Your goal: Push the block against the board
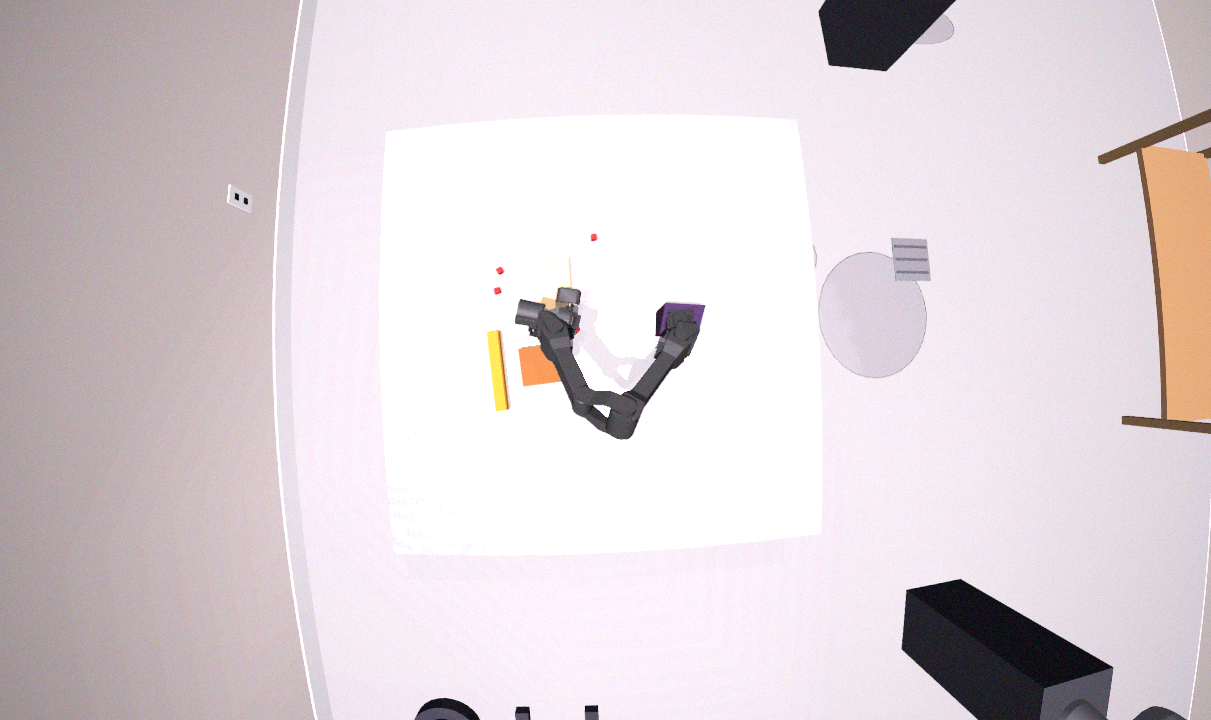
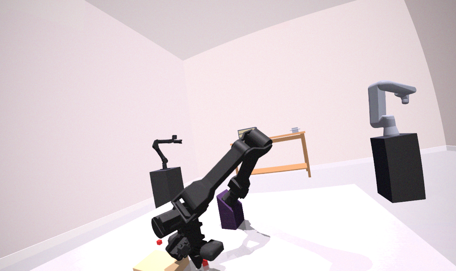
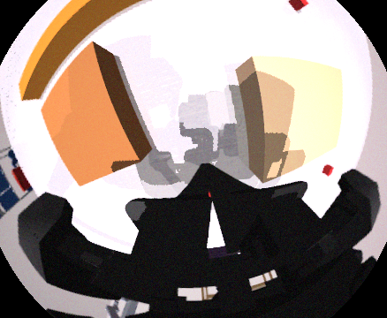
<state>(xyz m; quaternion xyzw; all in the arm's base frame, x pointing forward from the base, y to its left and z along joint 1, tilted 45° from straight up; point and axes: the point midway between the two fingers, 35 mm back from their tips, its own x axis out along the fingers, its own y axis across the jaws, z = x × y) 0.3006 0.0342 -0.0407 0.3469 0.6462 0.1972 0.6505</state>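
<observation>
The orange square block lies 80 mm ahead of my gripper tip, 100 mm to the left of it and 10 mm above it. From my gripper tip the other things lie so: long orange band: 200 mm ahead, 110 mm to the left, 10 mm above; then pale yellow flat rectangle: 30 mm ahead, 120 mm to the right, 10 mm above.
</observation>
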